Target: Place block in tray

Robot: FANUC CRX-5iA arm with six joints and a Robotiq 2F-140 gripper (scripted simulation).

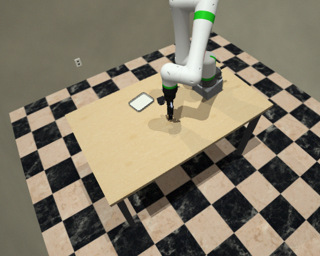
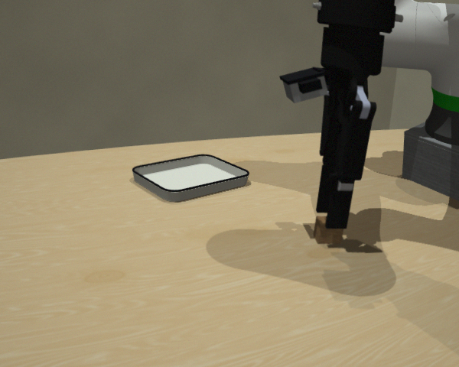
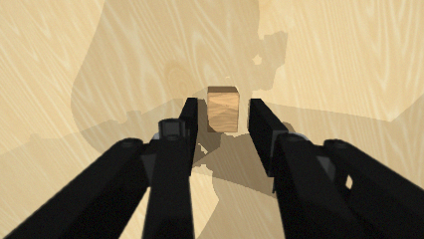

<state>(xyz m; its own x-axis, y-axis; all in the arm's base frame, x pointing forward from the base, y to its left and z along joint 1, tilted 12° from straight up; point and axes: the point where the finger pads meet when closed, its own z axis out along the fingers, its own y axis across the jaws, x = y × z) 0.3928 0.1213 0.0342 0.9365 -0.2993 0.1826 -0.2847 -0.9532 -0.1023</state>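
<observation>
The wooden block lies 5 cm below my hand. Round my hand: white tray: 25 cm to the right, 11 cm ahead, 5 cm below.
</observation>
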